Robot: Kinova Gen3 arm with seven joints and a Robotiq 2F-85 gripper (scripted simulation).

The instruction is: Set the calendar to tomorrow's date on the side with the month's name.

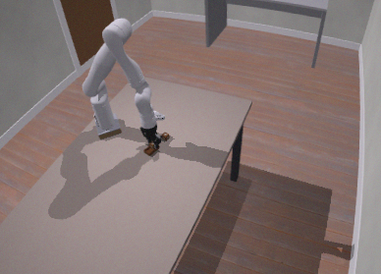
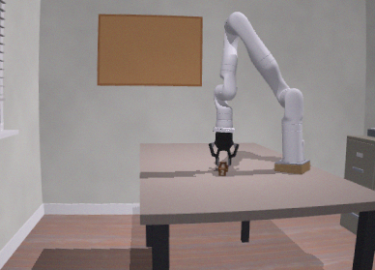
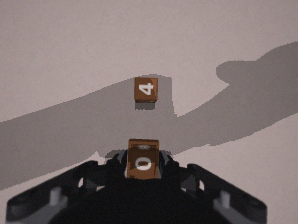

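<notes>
Right now my hand is 10 mm above the brown number cube. The rest, counted from my hand: brown calendar tray 30 mm below, 10 mm to the right, 10 mm behind; then digit cube 80 mm to the left, 40 mm ahead, 20 mm below.
</notes>
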